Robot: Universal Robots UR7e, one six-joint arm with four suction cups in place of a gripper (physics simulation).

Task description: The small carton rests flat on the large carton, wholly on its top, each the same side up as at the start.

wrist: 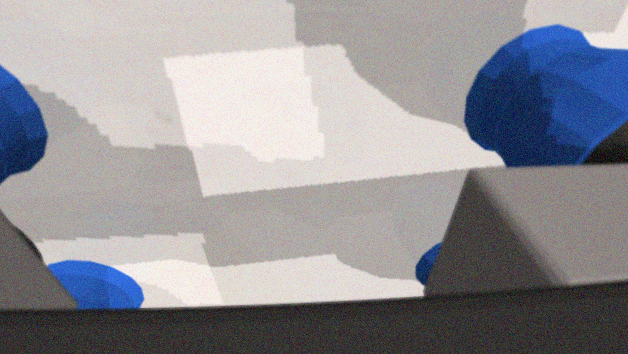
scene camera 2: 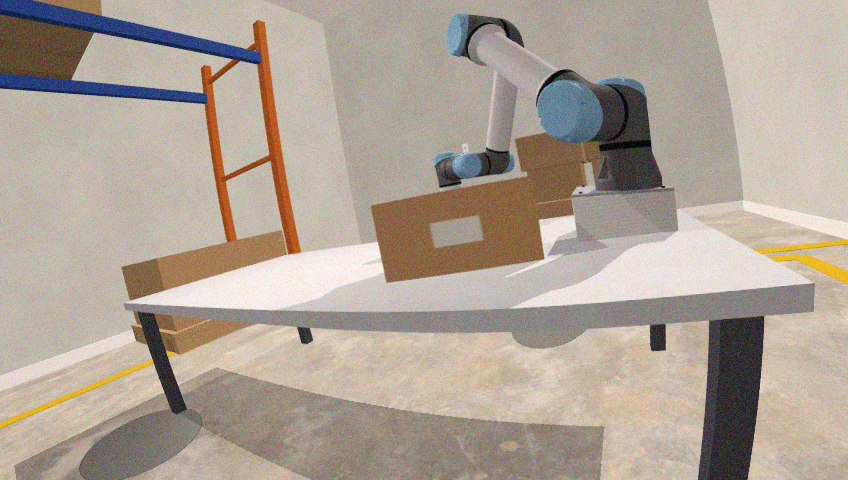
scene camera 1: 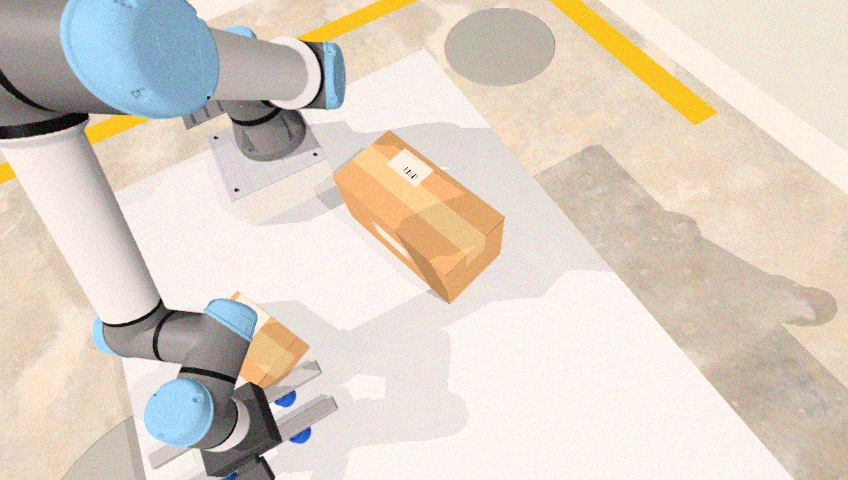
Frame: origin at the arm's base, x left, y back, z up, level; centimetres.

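Seen in the pictures: end effector, tool point: [wrist: 277, 202]; arm's base, origin of the base link: [scene camera 2: 628, 187] [scene camera 1: 272, 135].
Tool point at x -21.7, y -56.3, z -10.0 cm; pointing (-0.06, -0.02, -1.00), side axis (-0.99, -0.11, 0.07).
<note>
Offsets run from my tool point to a thing's top centre.
The small carton {dx +4.8, dy +15.1, dz +8.1 cm} [scene camera 1: 276, 343], brown with pale tape, lies flat on the white table [scene camera 1: 565, 386] [scene camera 2: 416, 320] [wrist: 240, 100] in scene camera 1. The wrist covers its left part. It is hidden in scene camera 2 and does not show in the wrist view. The large carton {dx +42.8, dy +23.6, dz +15.7 cm} [scene camera 1: 410, 205] [scene camera 2: 455, 228] rests flat on the table, apart from the small one, its barcode label up. My gripper [scene camera 1: 257, 429] [wrist: 257, 195] is open, with no carton on its blue cups. It is low beside the small carton, one bar overlapping its corner in scene camera 1; contact cannot be told.
The robot base [scene camera 1: 267, 169] [scene camera 2: 624, 215] stands on the table behind the large carton. An orange and blue rack [scene camera 2: 274, 160], a long box [scene camera 2: 220, 261] on a pallet and stacked boxes [scene camera 2: 550, 163] stand beyond the table. The table's right edge borders the floor [scene camera 1: 654, 196].
</note>
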